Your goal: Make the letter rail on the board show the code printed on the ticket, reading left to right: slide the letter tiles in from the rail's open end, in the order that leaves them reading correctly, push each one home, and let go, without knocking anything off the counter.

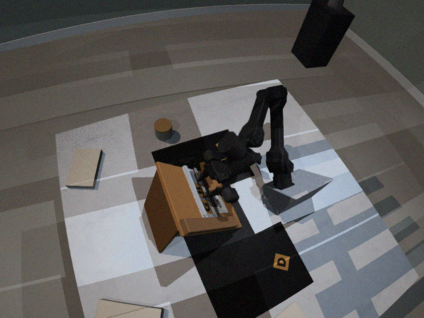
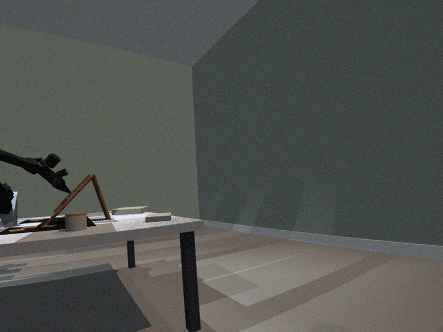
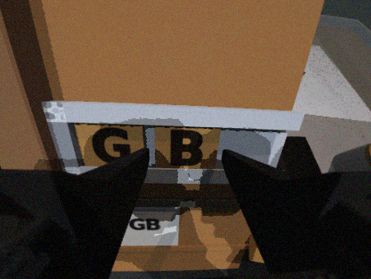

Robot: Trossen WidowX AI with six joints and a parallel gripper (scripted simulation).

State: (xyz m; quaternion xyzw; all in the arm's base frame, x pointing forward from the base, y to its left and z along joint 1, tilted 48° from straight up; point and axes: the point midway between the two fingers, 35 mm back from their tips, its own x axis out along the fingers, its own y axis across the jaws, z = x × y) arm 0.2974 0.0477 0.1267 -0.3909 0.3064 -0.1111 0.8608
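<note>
My gripper tip is now 10 mm short of the b tile and 10 mm above it. The rest, counted from my gripper tip: black mat (130 mm behind, 70 mm to the left, 160 mm below); g tile (10 mm ahead, 60 mm to the left, 10 mm below); white ticket (60 mm behind, 40 mm to the left, 90 mm below).
</note>
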